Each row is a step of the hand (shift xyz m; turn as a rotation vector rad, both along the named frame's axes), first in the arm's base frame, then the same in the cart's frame.
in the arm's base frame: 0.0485 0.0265 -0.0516 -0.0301 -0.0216 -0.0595
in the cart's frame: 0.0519 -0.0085 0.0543 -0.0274 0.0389 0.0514
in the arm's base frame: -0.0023 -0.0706 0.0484 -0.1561 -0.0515 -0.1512
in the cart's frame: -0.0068 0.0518 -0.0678 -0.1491 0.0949 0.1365
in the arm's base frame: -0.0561 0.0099 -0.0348 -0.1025 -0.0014 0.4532
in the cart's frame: -0.0539 0.0010 0.0394 -0.1267 -0.1418 -0.4240
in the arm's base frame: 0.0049 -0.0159 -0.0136 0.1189 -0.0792 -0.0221
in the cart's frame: 0.0052 0.0194 0.0076 0.1177 0.0832 -0.0109
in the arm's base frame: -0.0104 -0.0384 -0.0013 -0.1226 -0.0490 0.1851
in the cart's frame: -0.0114 0.0368 -0.0102 -0.1337 -0.0127 -0.1835
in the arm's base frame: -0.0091 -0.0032 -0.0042 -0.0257 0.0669 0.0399
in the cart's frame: -0.0089 0.0043 0.0035 -0.0260 -0.0763 -0.0154
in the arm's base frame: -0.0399 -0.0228 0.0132 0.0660 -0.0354 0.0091
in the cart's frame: -0.0412 0.0171 -0.0173 0.0644 0.0314 -0.0236
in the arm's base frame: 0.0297 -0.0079 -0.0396 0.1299 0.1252 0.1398
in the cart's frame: 0.0316 0.0202 0.0333 0.1256 -0.1615 -0.1011
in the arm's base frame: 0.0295 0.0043 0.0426 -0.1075 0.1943 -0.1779
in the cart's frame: 0.0273 -0.0172 -0.0408 -0.0924 -0.1297 0.2358
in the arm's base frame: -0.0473 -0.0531 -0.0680 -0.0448 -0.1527 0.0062
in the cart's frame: -0.0450 0.0713 0.0507 -0.0493 0.1426 -0.0509
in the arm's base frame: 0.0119 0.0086 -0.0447 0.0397 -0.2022 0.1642
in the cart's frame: 0.0145 0.0060 0.0444 0.0252 0.1408 -0.2212
